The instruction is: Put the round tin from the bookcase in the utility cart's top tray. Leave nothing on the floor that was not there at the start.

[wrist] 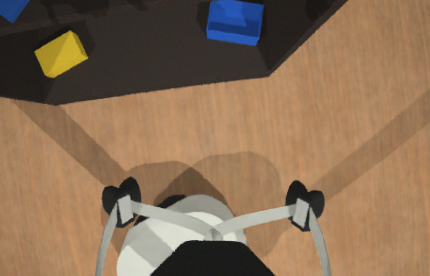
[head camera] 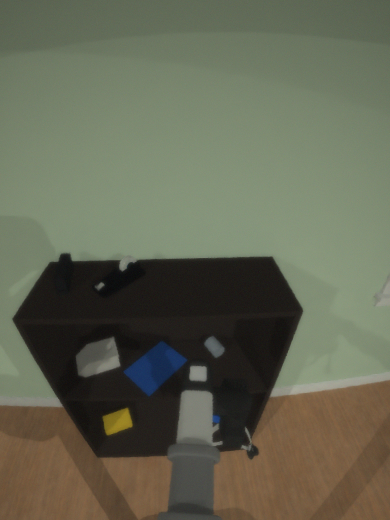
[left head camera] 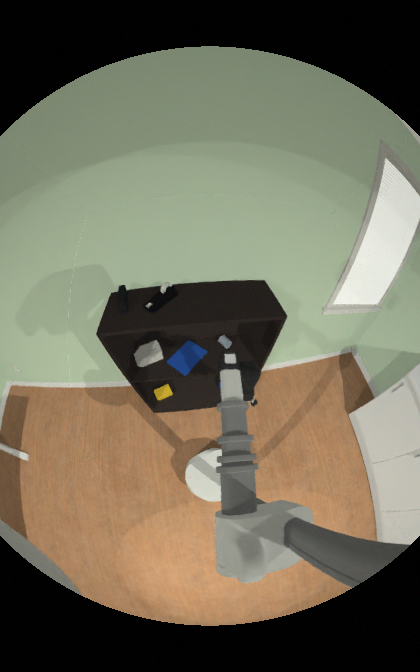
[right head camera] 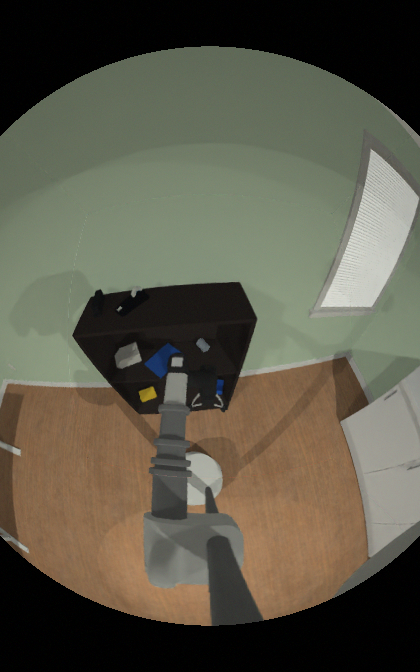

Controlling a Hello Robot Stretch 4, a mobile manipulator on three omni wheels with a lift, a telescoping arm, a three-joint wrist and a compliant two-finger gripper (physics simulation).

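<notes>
The round tin, a pale grey-blue cylinder, lies on its side on the upper inner shelf of the dark bookcase, toward the right. It does not show in the wrist view. My gripper is open, with its fingers wide apart and nothing between them. It points down in front of the bookcase's lower right part, lower than the tin and apart from it. In the head view the arm hides part of the gripper. The utility cart does not show in these views.
A blue flat item and a grey box lie left of the tin. A yellow block and blue bin sit below. A white round-topped object stands before the bookcase. White cabinets stand right.
</notes>
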